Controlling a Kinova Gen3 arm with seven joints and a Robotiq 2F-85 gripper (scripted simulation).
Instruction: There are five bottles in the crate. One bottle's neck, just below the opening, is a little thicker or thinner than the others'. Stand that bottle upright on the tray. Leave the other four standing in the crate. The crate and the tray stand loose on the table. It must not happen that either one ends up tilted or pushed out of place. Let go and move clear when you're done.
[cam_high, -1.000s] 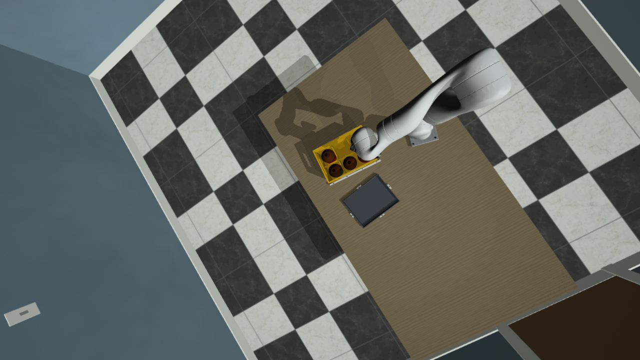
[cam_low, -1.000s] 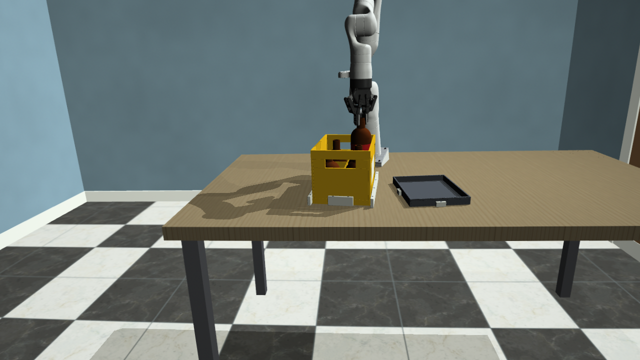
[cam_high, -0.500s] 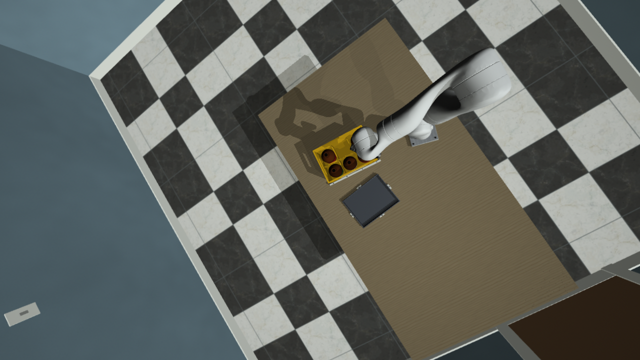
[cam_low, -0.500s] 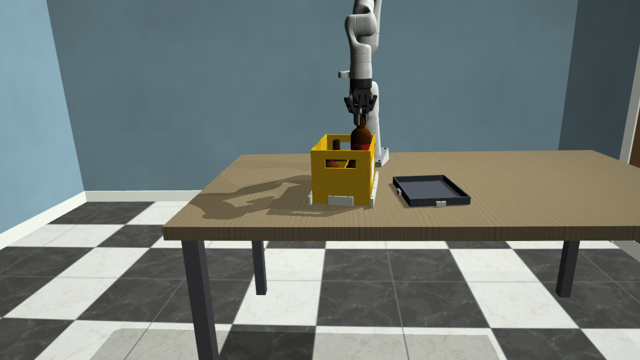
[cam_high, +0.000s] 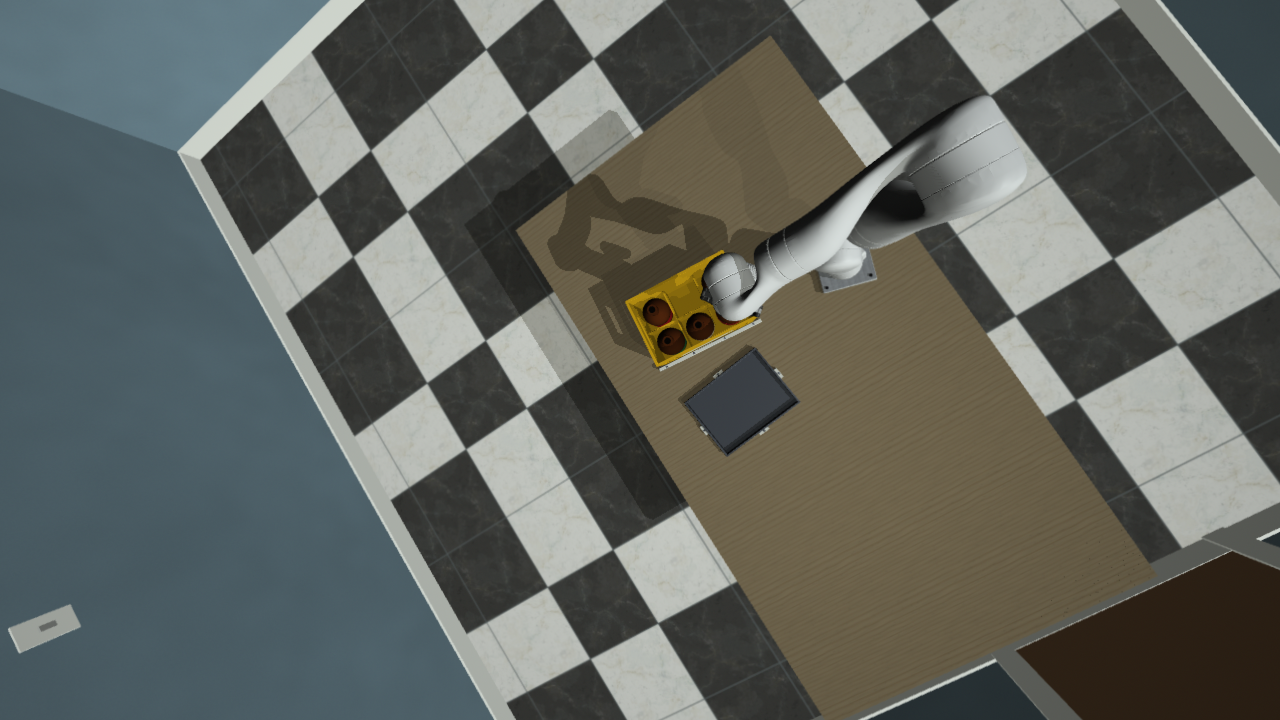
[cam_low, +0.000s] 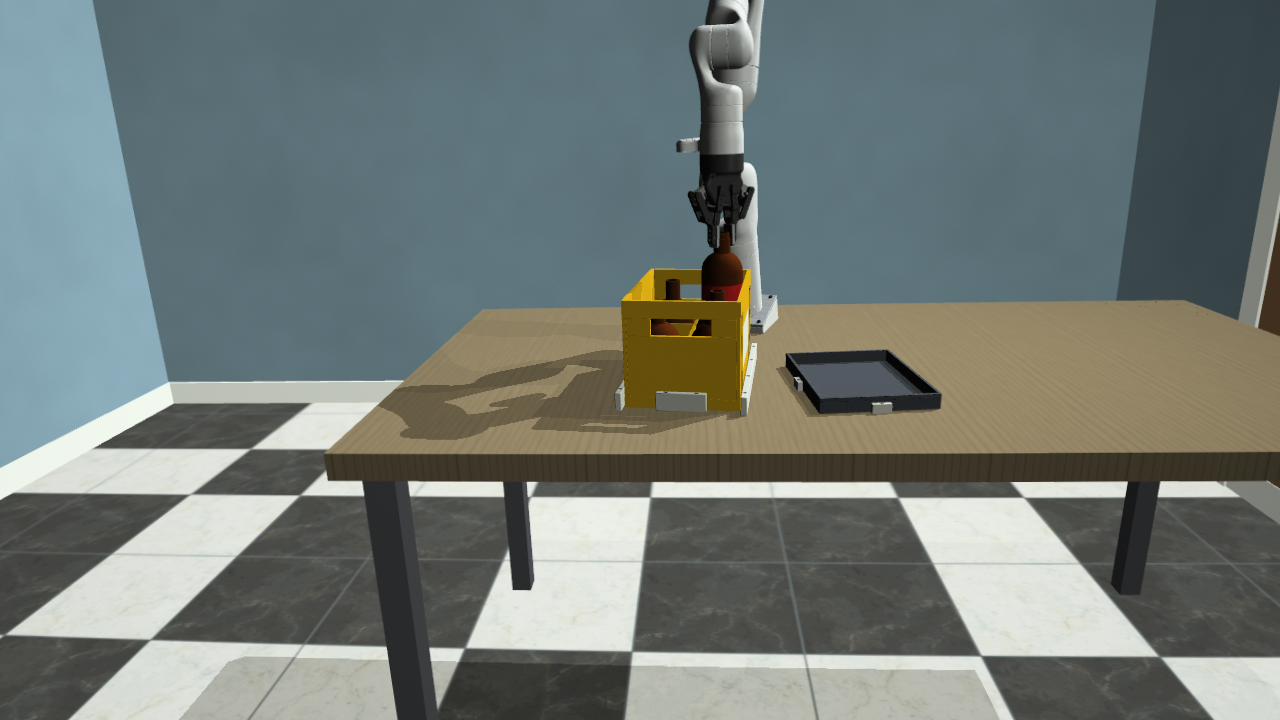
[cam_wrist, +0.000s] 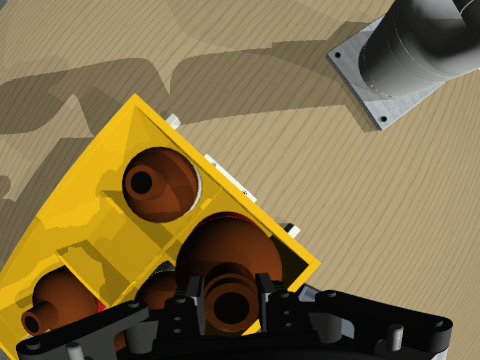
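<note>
Now: hand 70 mm above the brown bottle. From my hand the other things lie so: yellow crate (70 mm ahead, 70 mm to the right, 160 mm below); then dark tray (150 mm ahead, 200 mm to the left, 230 mm below).
</note>
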